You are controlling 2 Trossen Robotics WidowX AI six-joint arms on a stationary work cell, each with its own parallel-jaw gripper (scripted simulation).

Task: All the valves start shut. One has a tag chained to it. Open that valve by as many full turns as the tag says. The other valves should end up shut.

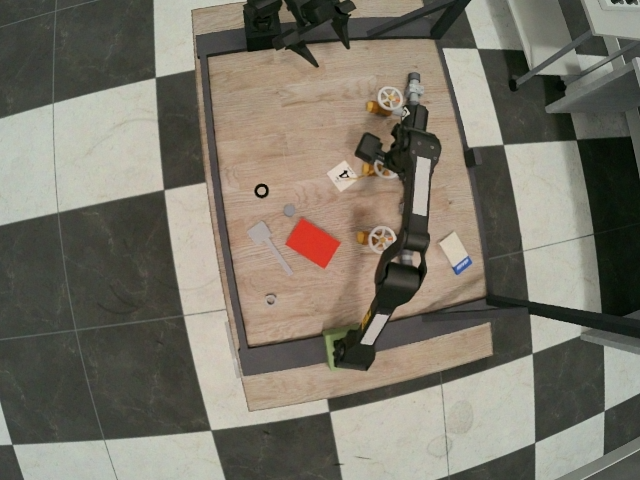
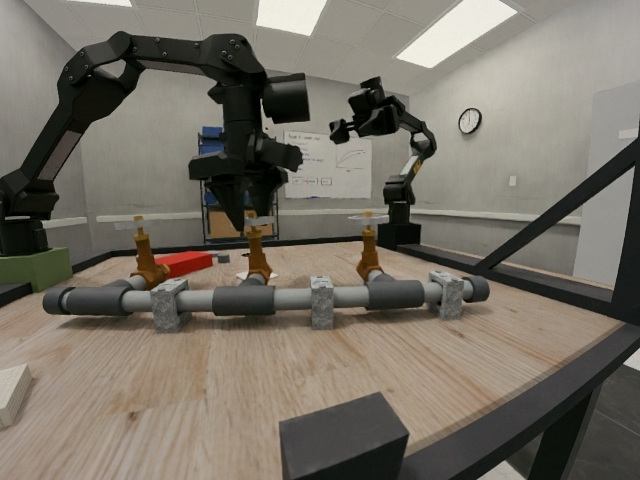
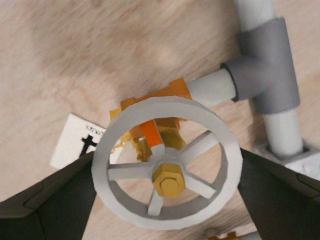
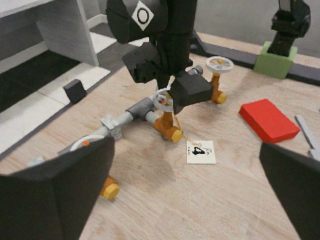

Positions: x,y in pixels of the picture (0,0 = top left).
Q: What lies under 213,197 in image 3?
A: A handwheel.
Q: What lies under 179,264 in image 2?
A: A red block.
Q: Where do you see a white tag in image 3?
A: At 79,136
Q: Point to a red block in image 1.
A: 309,241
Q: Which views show my right gripper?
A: Image 1, image 2 and image 4 only.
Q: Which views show my left gripper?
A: Image 1, image 2, image 3 and image 4: all of them.
